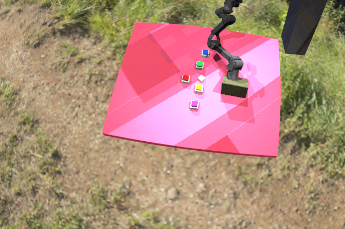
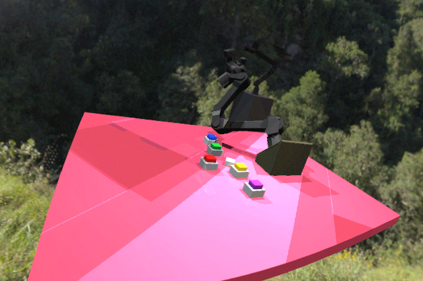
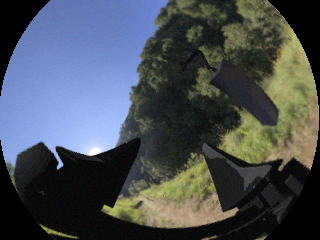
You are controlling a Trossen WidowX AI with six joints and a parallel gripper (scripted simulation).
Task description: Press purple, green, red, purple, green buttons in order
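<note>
Now: gripper tip 70 cm to the right of the purple button, 33 cm above it and 27 cm short of it. From my gripper tip the other things lie so: small white block (51 cm to the left, 35 cm below, 23 cm ahead); then green button (42 cm to the left, 33 cm below, 24 cm ahead); then blue button (33 cm below, 32 cm to the left, 20 cm ahead).
</note>
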